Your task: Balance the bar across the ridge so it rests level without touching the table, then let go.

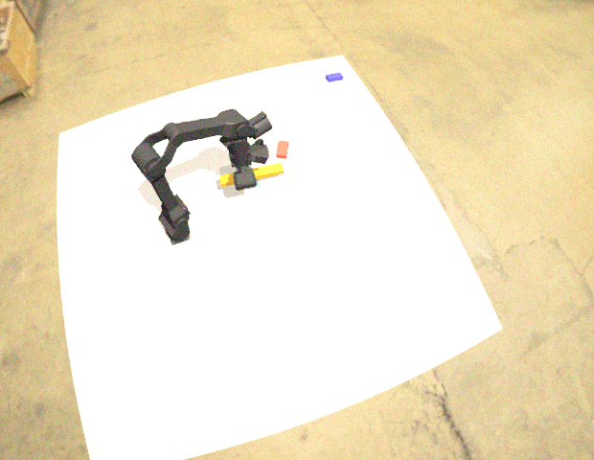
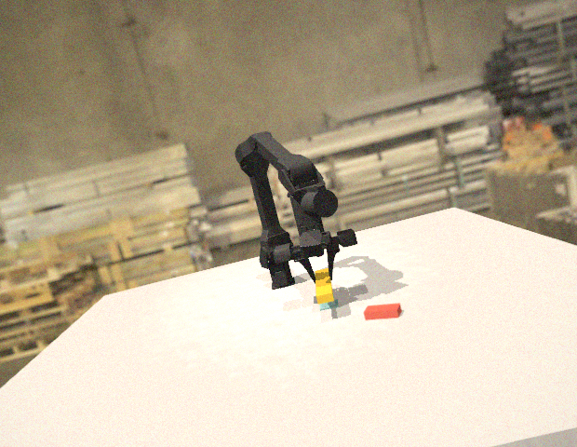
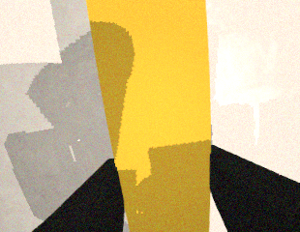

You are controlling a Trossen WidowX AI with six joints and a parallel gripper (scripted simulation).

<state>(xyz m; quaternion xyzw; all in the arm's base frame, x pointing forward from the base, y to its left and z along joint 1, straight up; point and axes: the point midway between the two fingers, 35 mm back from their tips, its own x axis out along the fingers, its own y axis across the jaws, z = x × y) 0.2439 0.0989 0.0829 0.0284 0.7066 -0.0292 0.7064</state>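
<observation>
My gripper tip is 30 mm short of the yellow bar. The rest, counted from my gripper tip: red block: 160 mm ahead, 90 mm to the left, 40 mm below.
</observation>
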